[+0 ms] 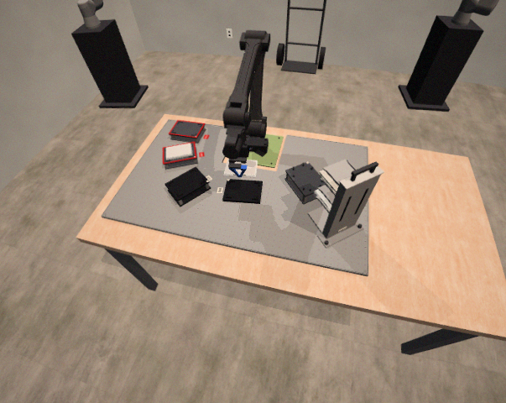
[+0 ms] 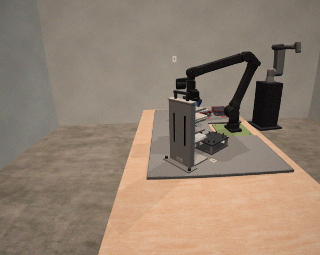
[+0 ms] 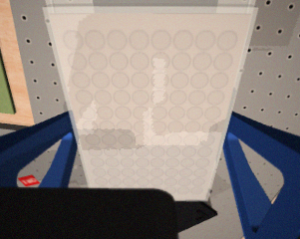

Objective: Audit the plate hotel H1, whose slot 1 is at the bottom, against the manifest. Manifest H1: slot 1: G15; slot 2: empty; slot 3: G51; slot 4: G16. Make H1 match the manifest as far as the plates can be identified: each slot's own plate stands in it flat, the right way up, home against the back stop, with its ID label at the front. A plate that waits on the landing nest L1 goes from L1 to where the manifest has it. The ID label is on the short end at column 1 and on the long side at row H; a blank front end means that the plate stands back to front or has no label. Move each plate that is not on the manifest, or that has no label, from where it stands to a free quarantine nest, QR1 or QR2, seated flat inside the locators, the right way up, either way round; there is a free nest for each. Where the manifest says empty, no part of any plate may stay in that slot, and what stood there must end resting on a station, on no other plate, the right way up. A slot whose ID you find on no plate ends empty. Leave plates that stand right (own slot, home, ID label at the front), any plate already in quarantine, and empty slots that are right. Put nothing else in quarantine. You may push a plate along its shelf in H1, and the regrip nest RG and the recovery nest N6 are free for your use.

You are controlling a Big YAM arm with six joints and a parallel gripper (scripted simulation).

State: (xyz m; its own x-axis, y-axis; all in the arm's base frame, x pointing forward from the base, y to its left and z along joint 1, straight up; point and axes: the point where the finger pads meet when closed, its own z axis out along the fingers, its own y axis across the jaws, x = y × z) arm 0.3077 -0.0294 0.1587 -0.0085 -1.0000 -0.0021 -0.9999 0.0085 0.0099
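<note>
My hand is 50 mm past the dark raised RG nest, 270 mm to the right of it and 100 mm above it. From my hand the other things lie so: black N6 nest: 150 mm below; white plate labelled G51: 100 mm ahead, 360 mm to the left, 70 mm above; H1 tag: 420 mm to the left, 150 mm below.
</note>
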